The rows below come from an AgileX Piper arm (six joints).
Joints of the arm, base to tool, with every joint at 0 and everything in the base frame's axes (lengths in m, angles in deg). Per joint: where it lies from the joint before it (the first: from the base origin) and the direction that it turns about. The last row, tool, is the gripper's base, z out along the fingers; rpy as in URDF.
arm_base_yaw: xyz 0 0 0.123 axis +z
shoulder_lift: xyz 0 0 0 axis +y
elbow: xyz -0.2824 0 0.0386 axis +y
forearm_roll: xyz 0.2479 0 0.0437 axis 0.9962 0 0.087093
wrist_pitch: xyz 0 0 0 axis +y
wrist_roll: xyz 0.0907 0 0.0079 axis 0.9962 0 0.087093
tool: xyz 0 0 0 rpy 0 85.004 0
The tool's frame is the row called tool.
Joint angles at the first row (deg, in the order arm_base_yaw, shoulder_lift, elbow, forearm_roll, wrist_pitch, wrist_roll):
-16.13, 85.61, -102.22, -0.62, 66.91, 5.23
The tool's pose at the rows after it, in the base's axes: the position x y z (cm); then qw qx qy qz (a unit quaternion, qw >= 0):
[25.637 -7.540 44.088 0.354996 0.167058 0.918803 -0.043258]
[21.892 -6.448 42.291 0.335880 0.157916 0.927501 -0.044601]
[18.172 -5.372 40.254 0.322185 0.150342 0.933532 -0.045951]
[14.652 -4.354 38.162 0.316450 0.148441 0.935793 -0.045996]
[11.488 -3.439 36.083 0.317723 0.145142 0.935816 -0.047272]
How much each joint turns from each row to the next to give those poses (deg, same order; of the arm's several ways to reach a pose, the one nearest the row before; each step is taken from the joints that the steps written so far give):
0.00, -8.19, 10.99, -0.19, 0.00, -0.72
0.00, -8.18, 10.47, 0.05, 0.00, -1.27
0.00, -8.25, 9.88, 0.00, 0.00, -1.02
-0.01, -8.19, 8.88, 0.00, 0.00, -0.27
0.00, -7.93, 7.75, 0.01, 0.00, -0.40

